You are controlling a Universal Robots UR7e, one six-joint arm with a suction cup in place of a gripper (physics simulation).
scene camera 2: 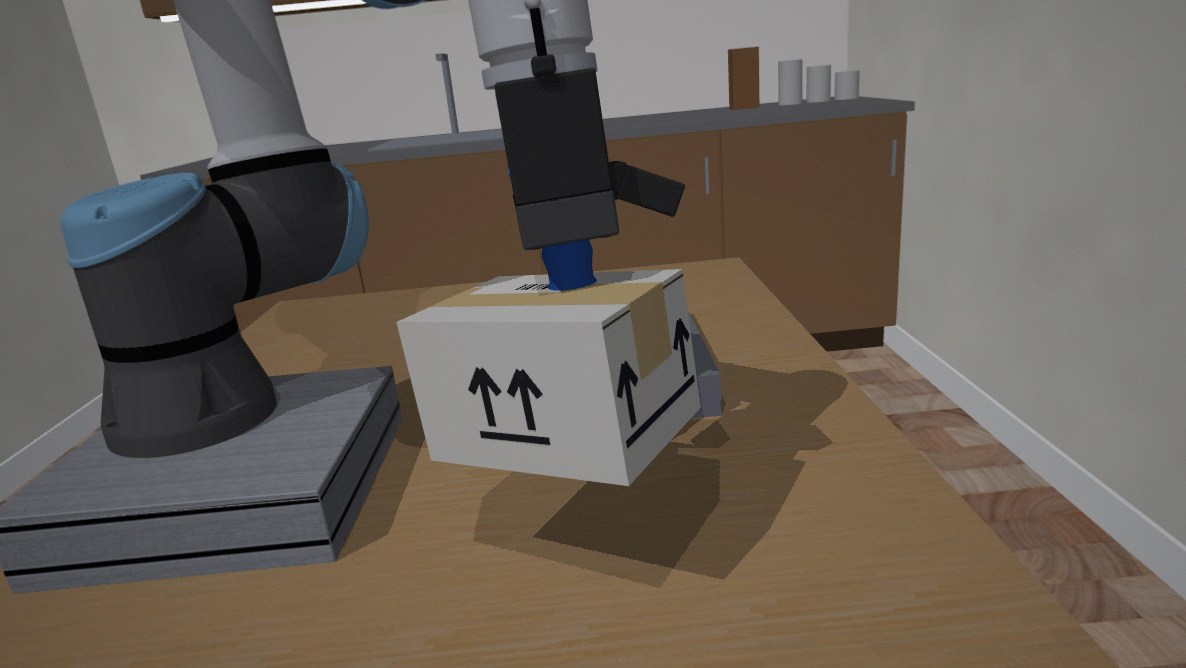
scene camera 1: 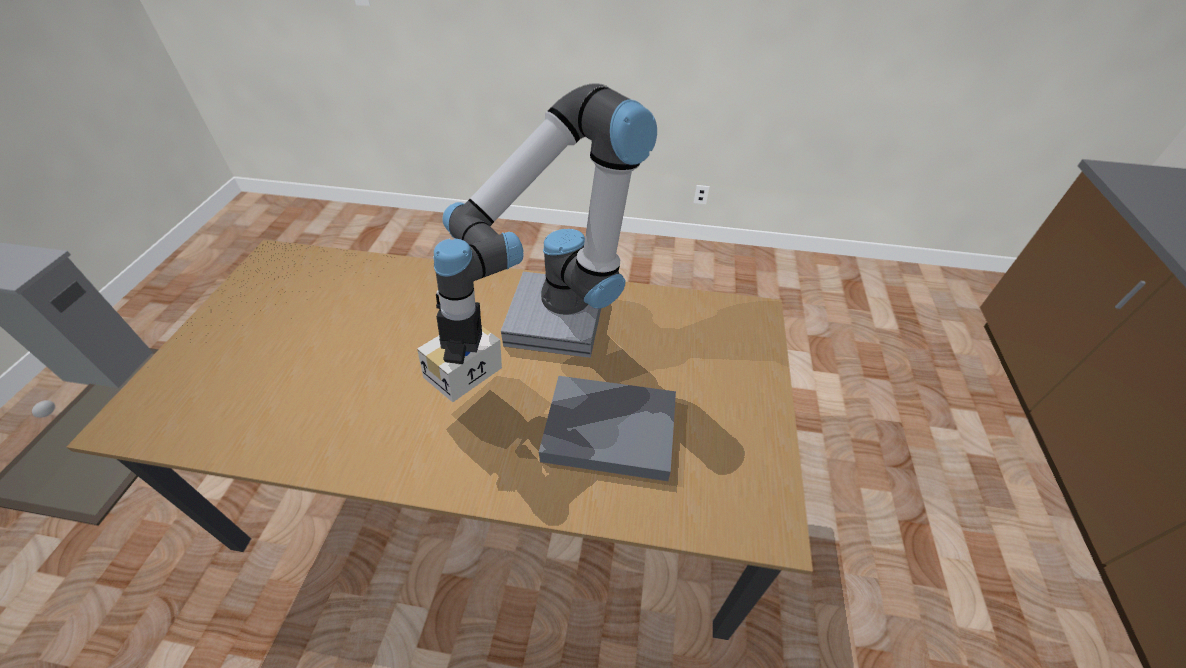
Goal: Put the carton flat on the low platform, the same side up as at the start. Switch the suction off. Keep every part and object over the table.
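Pixels of known places: end effector, tool point: (scene camera 2: pixel 577 300); arm's base, origin of the base link: (scene camera 2: pixel 195 420) (scene camera 1: pixel 566 296).
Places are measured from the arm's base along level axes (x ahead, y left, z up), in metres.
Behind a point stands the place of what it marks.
The white carton (scene camera 1: pixel 461 385) {x 0.428, y -0.204, z 0.087 m} (scene camera 2: pixel 531 348) {x 0.339, y -0.283, z 0.136 m} with tan tape hangs in the air from my suction cup (scene camera 1: pixel 464 353) {x 0.375, y -0.204, z 0.138 m} (scene camera 2: pixel 570 269). The blue cup touches the carton's taped top face, beside the barcode. The carton's arrows point up, and it looks slightly tilted in the scene camera 2 view. Its shadow lies apart from it on the table. The low platform (scene camera 1: pixel 618 443) {x 0.490, y 0.185, z -0.022 m} (scene camera 2: pixel 710 394) {x 0.519, y -0.006, z -0.043 m} is a dark grey slab, right of the carton in the scene camera 1 view, with arm shadows across it. In the scene camera 2 view the carton hides most of the platform.
The wooden table (scene camera 1: pixel 290 373) {x 0.314, y -0.754, z -0.069 m} (scene camera 2: pixel 414 605) {x 0.230, y -0.242, z -0.069 m} bears the arm's grey base block (scene camera 1: pixel 529 319) {x 0.105, y -0.097, z -0.001 m} (scene camera 2: pixel 248 489) {x 0.100, y -0.156, z -0.001 m}, which stands close behind the carton in the scene camera 1 view. Brown cabinets (scene camera 1: pixel 1070 331) (scene camera 2: pixel 813 207) stand beyond the table.
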